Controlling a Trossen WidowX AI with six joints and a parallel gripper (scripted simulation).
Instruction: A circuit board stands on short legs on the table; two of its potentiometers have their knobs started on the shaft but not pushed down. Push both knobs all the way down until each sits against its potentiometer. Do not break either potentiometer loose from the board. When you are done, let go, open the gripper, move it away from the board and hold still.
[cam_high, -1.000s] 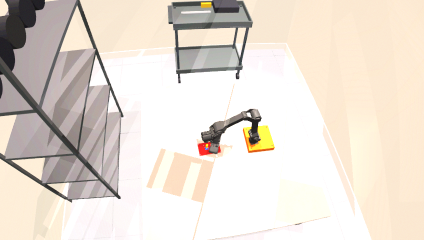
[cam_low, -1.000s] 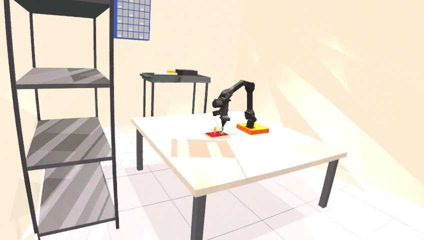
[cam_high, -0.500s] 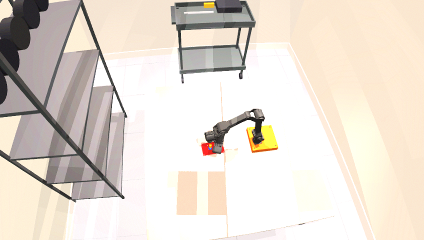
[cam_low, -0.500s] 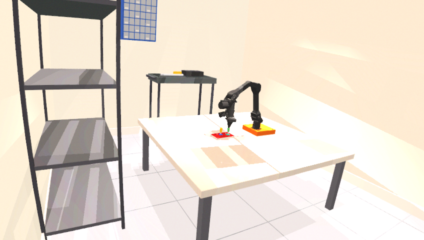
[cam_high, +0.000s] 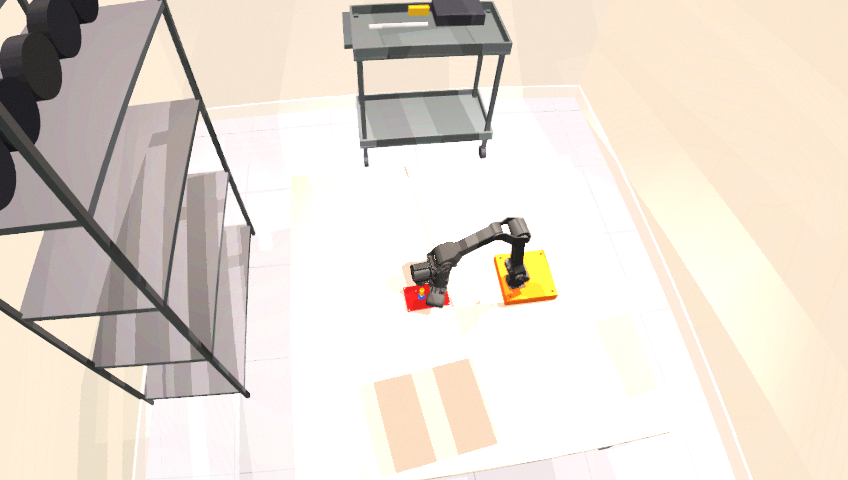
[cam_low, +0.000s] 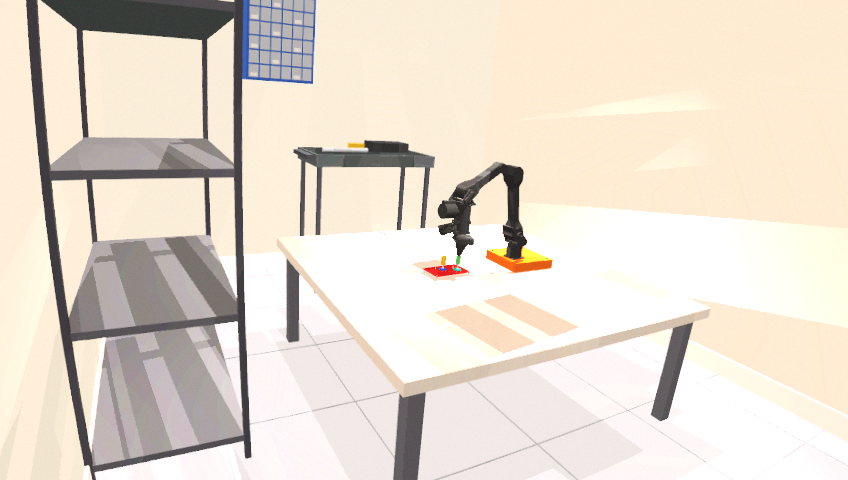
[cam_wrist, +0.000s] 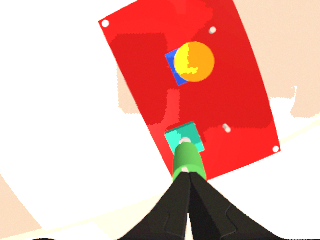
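The green knob is 1 cm below my gripper tip. Round my gripper tip: orange knob 5 cm ahead, 3 cm to the right, 2 cm below.
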